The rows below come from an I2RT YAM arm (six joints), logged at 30 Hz.
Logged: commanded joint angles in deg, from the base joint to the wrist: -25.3 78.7 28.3 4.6 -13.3 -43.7; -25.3 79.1 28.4 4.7 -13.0 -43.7; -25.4 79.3 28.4 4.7 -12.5 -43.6; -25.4 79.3 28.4 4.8 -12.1 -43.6; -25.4 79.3 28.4 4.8 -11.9 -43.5; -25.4 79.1 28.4 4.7 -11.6 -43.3; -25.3 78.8 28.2 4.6 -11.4 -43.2; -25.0 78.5 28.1 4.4 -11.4 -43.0; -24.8 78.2 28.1 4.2 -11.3 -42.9; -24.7 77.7 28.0 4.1 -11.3 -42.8; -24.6 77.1 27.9 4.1 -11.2 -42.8; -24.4 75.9 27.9 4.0 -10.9 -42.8; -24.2 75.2 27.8 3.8 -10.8 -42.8; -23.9 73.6 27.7 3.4 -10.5 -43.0; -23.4 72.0 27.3 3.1 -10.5 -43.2; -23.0 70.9 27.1 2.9 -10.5 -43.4; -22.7 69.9 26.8 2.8 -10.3 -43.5; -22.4 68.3 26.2 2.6 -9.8 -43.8; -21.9 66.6 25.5 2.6 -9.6 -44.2; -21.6 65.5 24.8 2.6 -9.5 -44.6; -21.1 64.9 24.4 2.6 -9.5 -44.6
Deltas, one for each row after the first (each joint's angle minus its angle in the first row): 0.0 0.4 0.1 0.1 0.3 0.0; -0.1 0.6 0.1 0.1 0.8 0.1; -0.1 0.6 0.1 0.2 1.2 0.1; -0.1 0.6 0.1 0.2 1.4 0.2; -0.1 0.4 0.1 0.1 1.7 0.4; 0.0 0.1 -0.1 0.0 1.9 0.5; 0.3 -0.2 -0.2 -0.2 1.9 0.7; 0.5 -0.5 -0.2 -0.4 2.0 0.8; 0.6 -1.0 -0.3 -0.5 2.0 0.9; 0.7 -1.6 -0.4 -0.5 2.1 0.9; 0.9 -2.8 -0.4 -0.6 2.4 0.9; 1.1 -3.5 -0.5 -0.8 2.5 0.9; 1.4 -5.1 -0.6 -1.2 2.8 0.7; 1.9 -6.7 -1.0 -1.5 2.8 0.5; 2.3 -7.8 -1.2 -1.7 2.8 0.3; 2.6 -8.8 -1.5 -1.8 3.0 0.2; 2.9 -10.4 -2.1 -2.0 3.5 -0.1; 3.4 -12.1 -2.8 -2.0 3.7 -0.5; 3.7 -13.2 -3.5 -2.0 3.8 -0.9; 4.2 -13.8 -3.9 -2.0 3.8 -0.9
